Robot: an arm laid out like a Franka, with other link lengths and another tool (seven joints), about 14 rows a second.
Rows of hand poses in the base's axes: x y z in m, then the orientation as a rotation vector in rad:
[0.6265 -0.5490 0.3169 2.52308 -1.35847 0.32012]
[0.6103 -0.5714 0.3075 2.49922 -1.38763 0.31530]
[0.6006 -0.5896 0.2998 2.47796 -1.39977 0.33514]
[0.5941 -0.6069 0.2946 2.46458 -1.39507 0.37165]
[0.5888 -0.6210 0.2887 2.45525 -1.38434 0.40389]
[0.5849 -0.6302 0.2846 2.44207 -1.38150 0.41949]
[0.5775 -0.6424 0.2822 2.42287 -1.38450 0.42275]
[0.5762 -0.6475 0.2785 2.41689 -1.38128 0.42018]
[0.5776 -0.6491 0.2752 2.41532 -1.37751 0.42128]
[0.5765 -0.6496 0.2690 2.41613 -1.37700 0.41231]
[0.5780 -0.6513 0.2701 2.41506 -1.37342 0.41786]
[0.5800 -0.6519 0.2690 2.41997 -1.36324 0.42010]
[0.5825 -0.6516 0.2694 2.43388 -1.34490 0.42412]
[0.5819 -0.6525 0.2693 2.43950 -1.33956 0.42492]
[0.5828 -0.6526 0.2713 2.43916 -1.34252 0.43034]
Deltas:
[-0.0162 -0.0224 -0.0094 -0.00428 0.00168 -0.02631]
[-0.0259 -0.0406 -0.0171 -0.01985 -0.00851 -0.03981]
[-0.0324 -0.0579 -0.0223 -0.04069 -0.02711 -0.03910]
[-0.0377 -0.0720 -0.0282 -0.05995 -0.04260 -0.03377]
[-0.0416 -0.0812 -0.0323 -0.07487 -0.04847 -0.03609]
[-0.0490 -0.0934 -0.0347 -0.08917 -0.04625 -0.04550]
[-0.0503 -0.0985 -0.0384 -0.09484 -0.04196 -0.04652]
[-0.0489 -0.1001 -0.0417 -0.09807 -0.04118 -0.04498]
[-0.0500 -0.1006 -0.0479 -0.09581 -0.03524 -0.04531]
[-0.0485 -0.1023 -0.0468 -0.09949 -0.03763 -0.04319]
[-0.0465 -0.1029 -0.0479 -0.10089 -0.03753 -0.03521]
[-0.0440 -0.1026 -0.0475 -0.09932 -0.03879 -0.01871]
[-0.0446 -0.1035 -0.0476 -0.09752 -0.03935 -0.01329]
[-0.0437 -0.1036 -0.0456 -0.09754 -0.04374 -0.01451]

